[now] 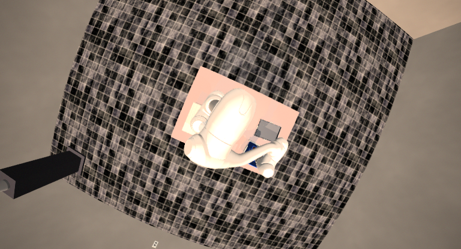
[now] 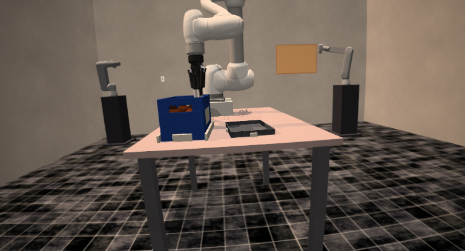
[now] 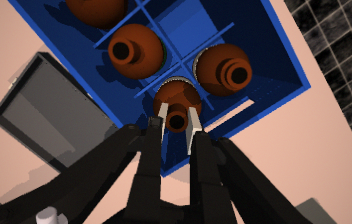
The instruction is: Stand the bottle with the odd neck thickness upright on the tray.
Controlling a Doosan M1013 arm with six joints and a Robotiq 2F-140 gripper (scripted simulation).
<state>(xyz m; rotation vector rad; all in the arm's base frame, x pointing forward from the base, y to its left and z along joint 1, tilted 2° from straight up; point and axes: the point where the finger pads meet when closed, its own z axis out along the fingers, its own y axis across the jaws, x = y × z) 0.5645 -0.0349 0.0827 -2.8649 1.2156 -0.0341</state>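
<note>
My hand is 90 mm above the bottle. Round my hand: dark tray: 80 mm ahead, 240 mm to the left, 160 mm below; then blue crate: 90 mm ahead, 40 mm to the right, 90 mm below.
</note>
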